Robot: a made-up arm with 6 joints. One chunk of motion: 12 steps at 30 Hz.
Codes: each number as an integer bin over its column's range. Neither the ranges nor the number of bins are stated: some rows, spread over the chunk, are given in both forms.
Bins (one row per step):
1: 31 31 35 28 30 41
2: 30 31 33 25 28 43
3: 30 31 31 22 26 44
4: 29 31 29 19 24 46
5: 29 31 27 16 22 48
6: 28 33 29 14 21 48
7: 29 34 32 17 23 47
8: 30 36 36 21 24 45
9: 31 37 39 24 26 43
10: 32 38 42 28 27 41
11: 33 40 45 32 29 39
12: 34 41 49 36 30 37
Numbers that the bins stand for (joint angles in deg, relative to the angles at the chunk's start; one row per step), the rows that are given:
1: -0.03 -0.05 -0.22 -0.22 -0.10 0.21
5: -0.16 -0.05 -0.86 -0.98 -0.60 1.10
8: -0.10 0.43 -0.14 -0.67 -0.48 0.71
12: 0.16 0.90 0.89 0.29 -0.10 -0.30
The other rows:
2: -0.10 -0.05 -0.38 -0.41 -0.22 0.46
3: -0.10 -0.05 -0.54 -0.60 -0.35 0.59
4: -0.16 -0.05 -0.70 -0.79 -0.48 0.84
6: -0.22 0.14 -0.70 -1.11 -0.67 1.10
7: -0.16 0.24 -0.46 -0.92 -0.54 0.97
9: -0.03 0.52 0.10 -0.48 -0.35 0.46
10: 0.03 0.62 0.33 -0.22 -0.29 0.21
11: 0.10 0.81 0.57 0.03 -0.16 -0.05

